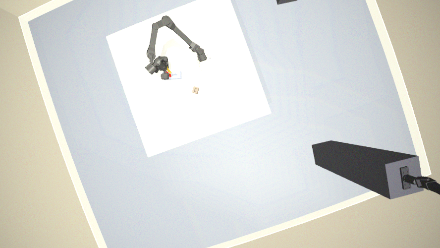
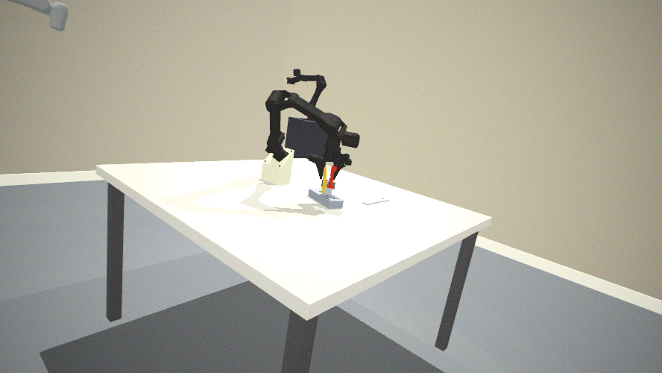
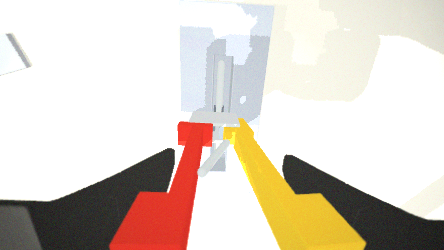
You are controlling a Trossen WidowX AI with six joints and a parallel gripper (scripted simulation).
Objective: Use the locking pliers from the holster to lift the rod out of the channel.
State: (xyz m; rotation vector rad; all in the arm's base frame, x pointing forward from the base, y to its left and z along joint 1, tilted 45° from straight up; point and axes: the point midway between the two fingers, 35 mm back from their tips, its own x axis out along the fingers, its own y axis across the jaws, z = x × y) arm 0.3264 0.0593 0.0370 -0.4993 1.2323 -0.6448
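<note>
Right now my gripper tip is 8 cm above the channel block. Round my gripper tip: brown holster: 19 cm behind, 20 cm to the left, 9 cm below; then rod: 6 cm ahead, 30 cm to the left, 10 cm below.
</note>
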